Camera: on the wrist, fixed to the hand. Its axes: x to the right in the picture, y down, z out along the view.
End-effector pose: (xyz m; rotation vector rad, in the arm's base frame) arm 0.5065 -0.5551 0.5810 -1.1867 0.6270 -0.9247
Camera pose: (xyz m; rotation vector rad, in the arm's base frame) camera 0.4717 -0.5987 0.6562 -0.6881 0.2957 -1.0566
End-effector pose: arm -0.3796 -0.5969 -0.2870 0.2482 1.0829 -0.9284
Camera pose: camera -0.4589 -0.6450 -0.2998 0.6944 0.8029 -1.2739
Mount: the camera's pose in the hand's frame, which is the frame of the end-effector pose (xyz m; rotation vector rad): 0.0242 -0.0857 -0.0290 0.5752 -0.0007 -0.0508
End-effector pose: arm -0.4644 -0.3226 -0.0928 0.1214 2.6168 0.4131
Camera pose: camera -0.5005 -0.4080 -0.1061 0.2412 2.6541 -0.3663
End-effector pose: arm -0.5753 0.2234 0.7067 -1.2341 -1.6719 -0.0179
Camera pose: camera -0.6157 0.1843 0.7816 -0.7544 -1.5564 0.4053
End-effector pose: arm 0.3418 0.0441 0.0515 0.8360 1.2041 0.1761
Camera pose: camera 0.3001 0.0112 -0.0256 1.2997 1.2923 -0.2254
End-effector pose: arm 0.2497 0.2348 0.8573 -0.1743 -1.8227 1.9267
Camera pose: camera 0.2619 0.2712 0.9427 0.0643 -1.1896 2.3168
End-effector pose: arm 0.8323 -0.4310 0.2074 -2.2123 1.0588 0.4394
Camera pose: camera 0.9152 -0.4239 0.2503 -1.7193 0.9762 0.0906
